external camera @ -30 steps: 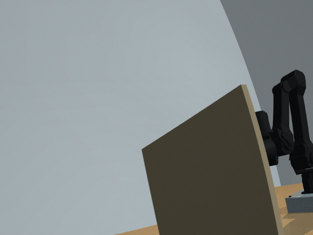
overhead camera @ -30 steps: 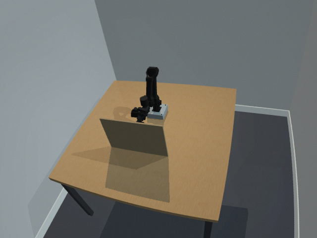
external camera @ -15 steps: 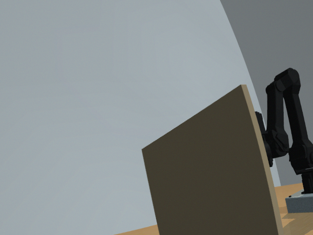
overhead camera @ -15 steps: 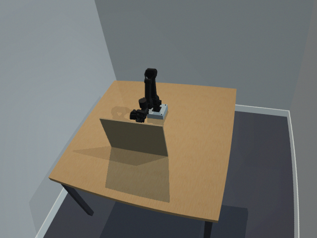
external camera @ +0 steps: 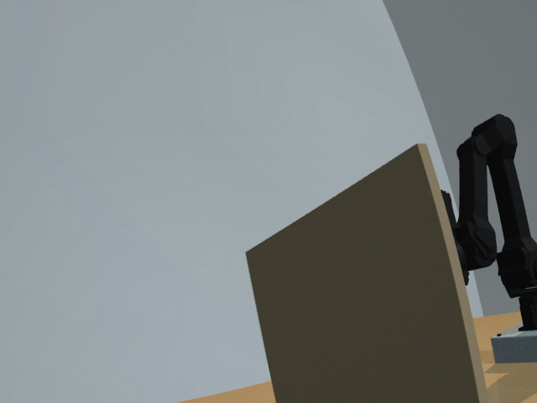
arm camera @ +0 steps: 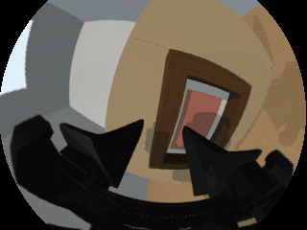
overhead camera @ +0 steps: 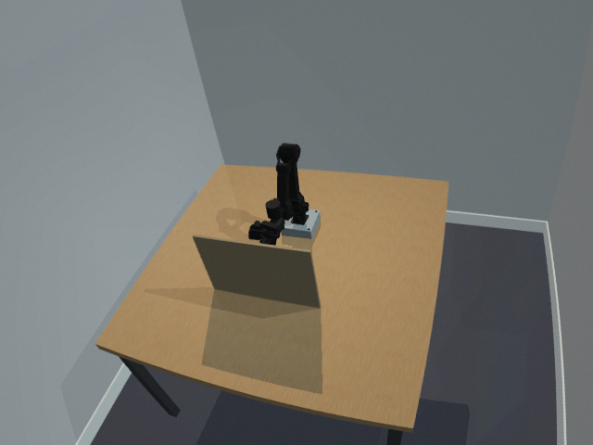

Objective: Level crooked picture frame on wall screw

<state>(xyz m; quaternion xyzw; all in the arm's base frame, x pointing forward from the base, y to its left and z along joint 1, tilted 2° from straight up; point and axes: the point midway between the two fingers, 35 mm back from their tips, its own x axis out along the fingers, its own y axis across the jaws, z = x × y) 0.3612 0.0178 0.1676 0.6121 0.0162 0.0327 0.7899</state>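
My gripper tip is now 5 cm above the picture frame, 1 cm to the left of it and 1 cm short of it. The rest, counted from my gripper tip: wall panel: 6 cm below, 2 cm ahead, 1 cm to the right.
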